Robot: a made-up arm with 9 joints.
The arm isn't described. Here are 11 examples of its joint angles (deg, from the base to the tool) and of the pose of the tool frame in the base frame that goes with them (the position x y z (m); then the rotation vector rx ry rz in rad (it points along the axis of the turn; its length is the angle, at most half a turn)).
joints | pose
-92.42 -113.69 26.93 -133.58 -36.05 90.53 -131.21 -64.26 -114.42 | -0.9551 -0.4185 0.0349 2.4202 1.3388 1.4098
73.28 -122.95 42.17 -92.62 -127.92 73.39 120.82 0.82 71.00 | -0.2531 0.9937 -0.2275 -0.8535 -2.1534 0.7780
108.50 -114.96 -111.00 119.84 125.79 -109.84 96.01 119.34 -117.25 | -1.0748 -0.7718 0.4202 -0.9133 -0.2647 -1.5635
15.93 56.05 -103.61 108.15 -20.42 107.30 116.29 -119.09 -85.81 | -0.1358 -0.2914 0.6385 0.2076 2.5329 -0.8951
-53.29 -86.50 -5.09 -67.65 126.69 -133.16 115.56 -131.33 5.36 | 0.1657 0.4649 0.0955 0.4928 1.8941 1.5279
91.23 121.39 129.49 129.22 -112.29 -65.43 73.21 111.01 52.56 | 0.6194 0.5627 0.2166 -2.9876 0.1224 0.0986
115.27 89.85 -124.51 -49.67 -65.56 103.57 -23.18 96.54 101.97 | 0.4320 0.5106 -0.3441 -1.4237 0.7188 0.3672
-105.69 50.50 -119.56 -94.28 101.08 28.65 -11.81 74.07 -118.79 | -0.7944 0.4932 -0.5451 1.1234 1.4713 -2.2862
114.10 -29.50 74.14 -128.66 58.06 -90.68 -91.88 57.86 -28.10 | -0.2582 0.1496 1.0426 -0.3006 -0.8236 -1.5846
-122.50 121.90 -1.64 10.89 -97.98 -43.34 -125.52 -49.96 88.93 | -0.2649 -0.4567 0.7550 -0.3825 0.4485 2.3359
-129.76 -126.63 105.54 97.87 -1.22 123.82 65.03 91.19 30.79 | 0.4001 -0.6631 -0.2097 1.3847 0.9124 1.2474
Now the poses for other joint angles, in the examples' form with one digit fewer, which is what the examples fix.
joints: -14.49 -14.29 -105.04 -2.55 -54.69 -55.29 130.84 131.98 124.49
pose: 0.034 -0.554 0.258 0.144 -1.644 -0.764
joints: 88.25 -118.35 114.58 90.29 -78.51 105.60 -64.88 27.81 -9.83
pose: -0.407 0.674 -0.644 -1.045 -0.125 0.036
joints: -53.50 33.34 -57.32 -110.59 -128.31 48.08 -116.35 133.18 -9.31
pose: 0.531 0.332 0.997 -0.392 -0.985 -1.397
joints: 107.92 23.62 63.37 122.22 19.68 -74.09 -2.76 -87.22 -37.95
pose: 0.056 0.872 1.215 1.666 -0.270 -0.832
